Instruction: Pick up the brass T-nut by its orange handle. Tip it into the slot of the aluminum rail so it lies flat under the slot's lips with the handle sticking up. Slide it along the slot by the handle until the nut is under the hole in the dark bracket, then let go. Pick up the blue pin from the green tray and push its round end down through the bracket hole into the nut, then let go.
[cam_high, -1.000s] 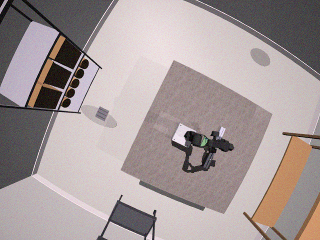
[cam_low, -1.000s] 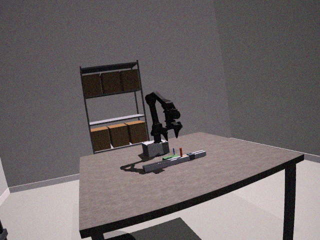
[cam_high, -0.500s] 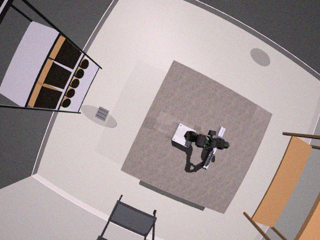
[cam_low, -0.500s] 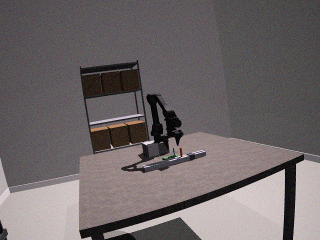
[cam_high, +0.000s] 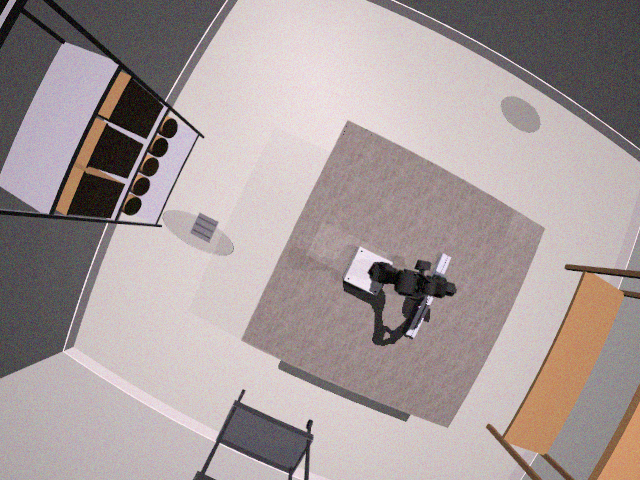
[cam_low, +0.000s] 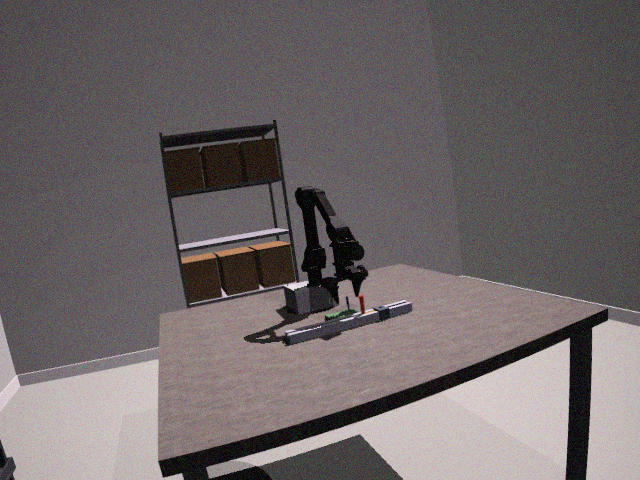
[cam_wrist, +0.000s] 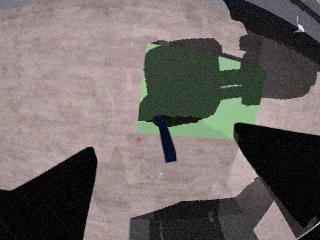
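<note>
The blue pin is 3 cm below my gripper tip. The rest, counted from my gripper tip: green tray (2 cm ahead, 2 cm to the right, 5 cm below).
</note>
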